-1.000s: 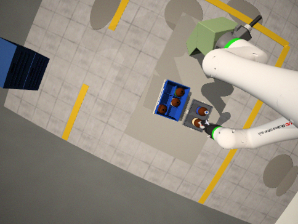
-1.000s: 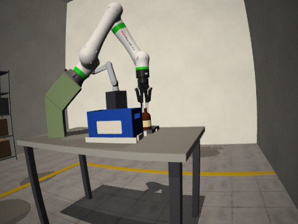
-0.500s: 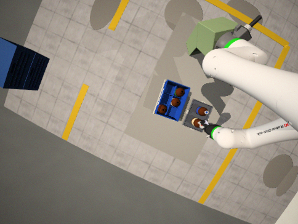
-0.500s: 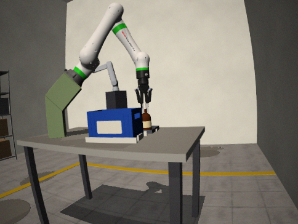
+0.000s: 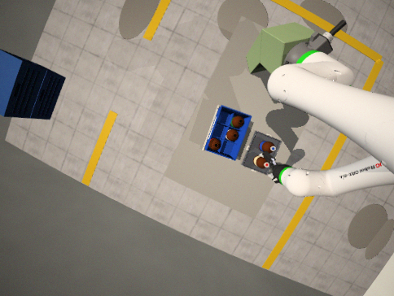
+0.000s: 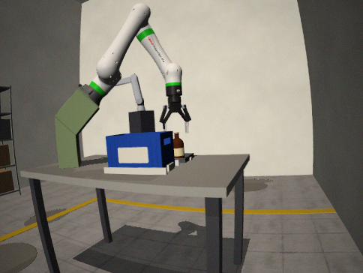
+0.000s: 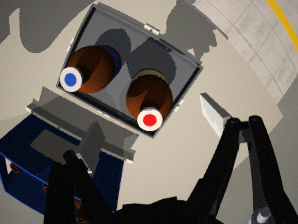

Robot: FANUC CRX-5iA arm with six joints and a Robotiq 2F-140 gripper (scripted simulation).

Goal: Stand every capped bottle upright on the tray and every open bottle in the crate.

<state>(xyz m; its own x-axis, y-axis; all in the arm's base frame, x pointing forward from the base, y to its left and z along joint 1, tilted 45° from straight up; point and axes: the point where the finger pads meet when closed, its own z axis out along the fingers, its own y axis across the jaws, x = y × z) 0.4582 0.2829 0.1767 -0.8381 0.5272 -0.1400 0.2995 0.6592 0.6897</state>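
The bottle is 10 cm behind my hand, 4 cm to the right of it and 8 cm below it. From my hand the other things lie so: crate: 3 cm ahead, 30 cm to the right, 8 cm below; then tray: 5 cm behind, 2 cm to the right, 15 cm below.
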